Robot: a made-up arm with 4 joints. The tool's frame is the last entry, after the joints.
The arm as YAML. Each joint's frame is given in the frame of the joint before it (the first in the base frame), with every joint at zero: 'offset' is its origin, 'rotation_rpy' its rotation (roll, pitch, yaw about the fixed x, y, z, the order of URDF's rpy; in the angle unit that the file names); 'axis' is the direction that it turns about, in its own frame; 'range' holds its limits. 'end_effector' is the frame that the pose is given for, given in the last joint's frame.
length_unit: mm
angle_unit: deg
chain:
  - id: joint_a
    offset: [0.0, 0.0, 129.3]
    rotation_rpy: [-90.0, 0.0, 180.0]
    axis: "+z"
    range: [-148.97, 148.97]
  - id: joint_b
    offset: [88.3, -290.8, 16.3]
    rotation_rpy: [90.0, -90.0, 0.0]
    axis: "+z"
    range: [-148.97, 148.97]
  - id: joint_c
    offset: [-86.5, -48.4, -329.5]
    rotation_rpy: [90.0, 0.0, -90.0]
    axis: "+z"
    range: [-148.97, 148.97]
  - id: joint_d
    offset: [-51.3, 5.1, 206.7]
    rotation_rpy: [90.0, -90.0, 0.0]
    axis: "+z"
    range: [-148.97, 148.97]
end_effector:
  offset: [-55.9, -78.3, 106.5]
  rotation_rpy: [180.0, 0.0, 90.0]
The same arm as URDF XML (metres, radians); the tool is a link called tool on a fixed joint. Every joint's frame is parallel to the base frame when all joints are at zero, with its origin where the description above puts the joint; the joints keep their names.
<robot name="arm">
  <joint name="tool_fixed" type="fixed">
    <parent link="link4"/>
    <child link="tool"/>
    <origin xyz="-0.0783 -0.0559 -0.1065"/>
  </joint>
  <joint name="joint_d" type="revolute">
    <parent link="link3"/>
    <child link="link4"/>
    <origin xyz="0.0513 0.2067 0.0051"/>
    <axis xyz="0 0 -1"/>
    <limit lower="-2.6" upper="2.6"/>
  </joint>
  <joint name="joint_c" type="revolute">
    <parent link="link2"/>
    <child link="link3"/>
    <origin xyz="-0.0484 0.0865 -0.3295"/>
    <axis xyz="0 1 0"/>
    <limit lower="-2.6" upper="2.6"/>
  </joint>
  <joint name="joint_b" type="revolute">
    <parent link="link1"/>
    <child link="link2"/>
    <origin xyz="-0.0883 -0.0163 0.2908"/>
    <axis xyz="0 0 1"/>
    <limit lower="-2.6" upper="2.6"/>
  </joint>
  <joint name="joint_a" type="revolute">
    <parent link="base"/>
    <child link="link1"/>
    <origin xyz="0 0 0.1293"/>
    <axis xyz="0 -1 0"/>
    <limit lower="-2.6" upper="2.6"/>
  </joint>
  <link name="base"/>
  <link name="link1"/>
  <link name="link2"/>
  <link name="link3"/>
  <link name="link4"/>
  <link name="tool"/>
</robot>

